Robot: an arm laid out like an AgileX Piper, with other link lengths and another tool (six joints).
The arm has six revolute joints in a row. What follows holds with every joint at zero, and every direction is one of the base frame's.
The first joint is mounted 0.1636 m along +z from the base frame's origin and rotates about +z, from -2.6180 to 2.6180 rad.
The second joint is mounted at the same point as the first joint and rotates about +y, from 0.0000 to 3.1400 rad.
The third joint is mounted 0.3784 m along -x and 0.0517 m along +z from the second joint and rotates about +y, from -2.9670 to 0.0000 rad.
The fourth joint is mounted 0.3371 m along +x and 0.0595 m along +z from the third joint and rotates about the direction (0.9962, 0, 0.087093), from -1.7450 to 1.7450 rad.
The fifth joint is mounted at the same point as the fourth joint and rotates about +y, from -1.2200 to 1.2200 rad.
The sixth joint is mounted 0.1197 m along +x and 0.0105 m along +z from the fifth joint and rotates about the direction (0.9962, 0, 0.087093), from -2.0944 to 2.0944 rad.
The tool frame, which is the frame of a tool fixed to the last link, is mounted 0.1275 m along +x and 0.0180 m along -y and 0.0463 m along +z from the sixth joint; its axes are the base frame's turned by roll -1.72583, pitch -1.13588 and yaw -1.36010 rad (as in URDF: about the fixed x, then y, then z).
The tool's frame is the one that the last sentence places.
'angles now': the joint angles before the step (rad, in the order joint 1, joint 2, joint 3, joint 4, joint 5, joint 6). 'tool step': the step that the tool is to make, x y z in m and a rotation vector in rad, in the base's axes. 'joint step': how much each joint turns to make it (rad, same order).
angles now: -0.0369, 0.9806, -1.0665, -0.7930, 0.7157, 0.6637
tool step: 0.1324, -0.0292, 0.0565, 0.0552, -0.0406, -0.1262
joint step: -0.0039, 0.4224, -0.4783, -0.0485, 0.1077, 0.1107
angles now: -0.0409, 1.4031, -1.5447, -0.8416, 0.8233, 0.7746
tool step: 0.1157, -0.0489, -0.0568, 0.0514, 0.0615, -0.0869
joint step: -0.0682, 0.3481, -0.2926, 0.0314, 0.0269, 0.0157
